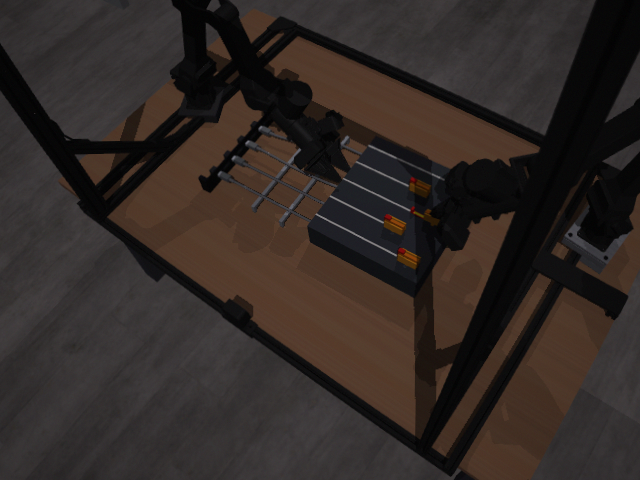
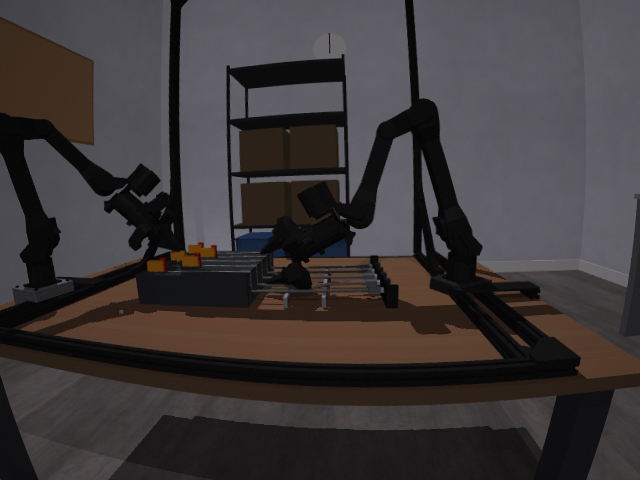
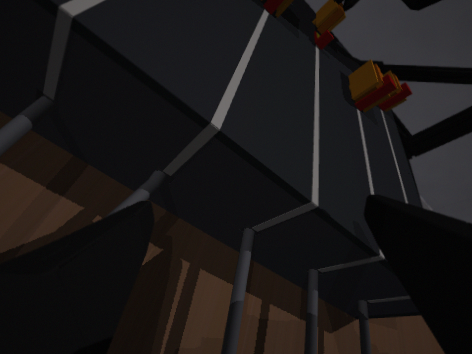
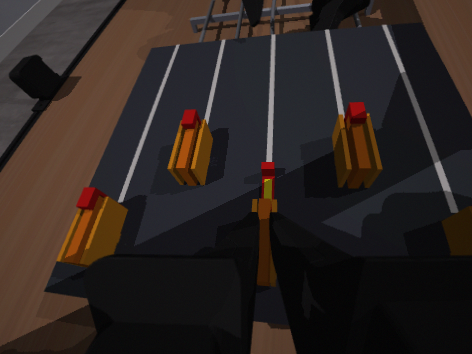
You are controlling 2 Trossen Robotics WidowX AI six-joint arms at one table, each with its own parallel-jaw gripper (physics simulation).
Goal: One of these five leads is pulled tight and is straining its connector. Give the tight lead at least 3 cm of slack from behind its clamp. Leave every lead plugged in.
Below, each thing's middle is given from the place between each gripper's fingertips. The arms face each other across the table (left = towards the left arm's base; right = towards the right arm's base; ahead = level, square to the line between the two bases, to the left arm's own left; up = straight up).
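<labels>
My left gripper is now 220 mm to the left of the orange connector point(image 4: 266, 276), 40 mm past it and 20 mm below it.
The orange connector is 2 cm below my right hand and 1 cm to the right of it. Going by its middle, the orange connector is nearer to my right hand than to my left gripper.
</labels>
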